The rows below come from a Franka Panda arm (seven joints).
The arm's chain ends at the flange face. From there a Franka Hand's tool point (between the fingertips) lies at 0.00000 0.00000 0.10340 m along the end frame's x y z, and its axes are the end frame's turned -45 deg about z.
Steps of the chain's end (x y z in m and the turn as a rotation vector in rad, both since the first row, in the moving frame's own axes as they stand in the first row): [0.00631, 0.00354, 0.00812, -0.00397, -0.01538, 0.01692]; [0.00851, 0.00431, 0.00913, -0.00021, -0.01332, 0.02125]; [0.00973, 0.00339, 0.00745, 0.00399, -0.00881, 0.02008]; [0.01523, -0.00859, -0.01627, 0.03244, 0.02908, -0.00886]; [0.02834, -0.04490, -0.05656, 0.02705, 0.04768, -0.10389]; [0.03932, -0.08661, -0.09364, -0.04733, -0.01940, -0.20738]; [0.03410, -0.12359, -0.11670, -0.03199, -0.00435, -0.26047]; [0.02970, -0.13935, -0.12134, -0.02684, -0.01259, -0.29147]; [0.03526, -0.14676, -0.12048, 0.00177, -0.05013, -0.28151]
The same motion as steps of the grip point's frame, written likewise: [0.00055, 0.00612, 0.00811, 0.00807, -0.01368, 0.01692]; [0.00199, 0.00810, 0.00912, 0.00927, -0.00957, 0.02125]; [0.00414, 0.00834, 0.00745, 0.00905, -0.00341, 0.02008]; [0.02134, 0.00443, -0.01637, 0.00238, 0.04350, -0.00886]; [0.05732, -0.01049, -0.05672, -0.01459, 0.05284, -0.10389]; [0.08441, -0.03091, -0.09377, -0.01975, -0.04719, -0.20738]; [0.10914, -0.06094, -0.11675, -0.01954, -0.02570, -0.26047]; [0.11685, -0.07609, -0.12139, -0.01008, -0.02788, -0.29147]; [0.12469, -0.08209, -0.12061, 0.03670, -0.03420, -0.28151]
